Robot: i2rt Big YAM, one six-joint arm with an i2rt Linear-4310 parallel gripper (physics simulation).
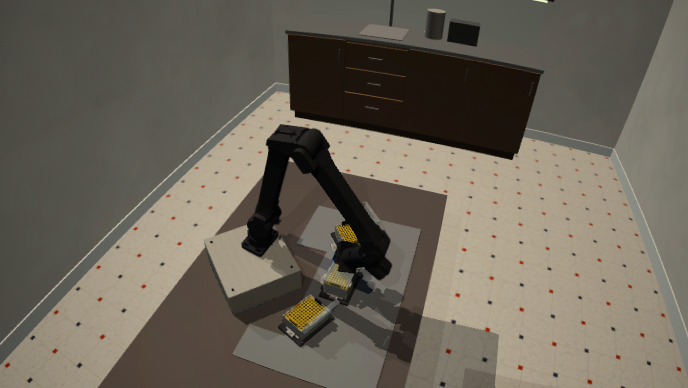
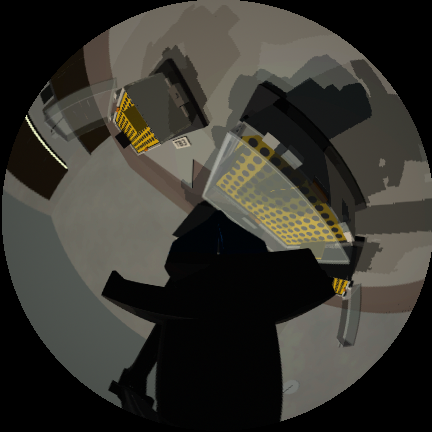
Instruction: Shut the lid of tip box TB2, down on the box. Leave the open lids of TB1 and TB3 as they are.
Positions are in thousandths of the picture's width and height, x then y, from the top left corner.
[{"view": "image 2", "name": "gripper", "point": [503, 499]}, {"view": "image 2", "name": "grey mat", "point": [515, 135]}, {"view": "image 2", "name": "tip box TB2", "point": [652, 286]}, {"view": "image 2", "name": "tip box TB3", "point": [378, 230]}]
